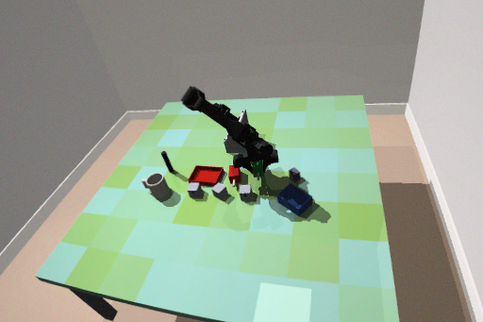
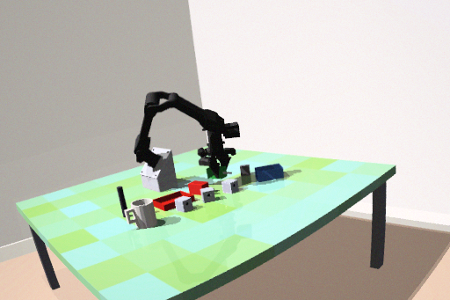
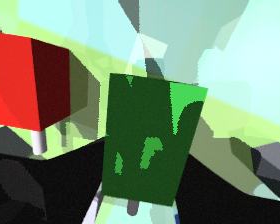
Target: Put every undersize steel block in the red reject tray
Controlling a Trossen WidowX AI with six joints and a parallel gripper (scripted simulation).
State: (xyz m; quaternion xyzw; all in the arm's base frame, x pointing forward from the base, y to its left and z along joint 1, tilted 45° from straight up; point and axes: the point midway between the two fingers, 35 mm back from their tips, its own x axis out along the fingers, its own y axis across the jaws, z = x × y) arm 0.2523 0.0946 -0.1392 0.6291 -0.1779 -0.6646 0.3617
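Right now my gripper tip is 1 cm short of the red reject tray, 25 cm to the left of it and 3 cm above it. Round my gripper tip: steel block (10 cm ahead, 3 cm to the right, 2 cm below); then green GO gauge (1 cm ahead, 2 cm above); then darker grey block (2 cm behind, 15 cm to the left, 2 cm below).
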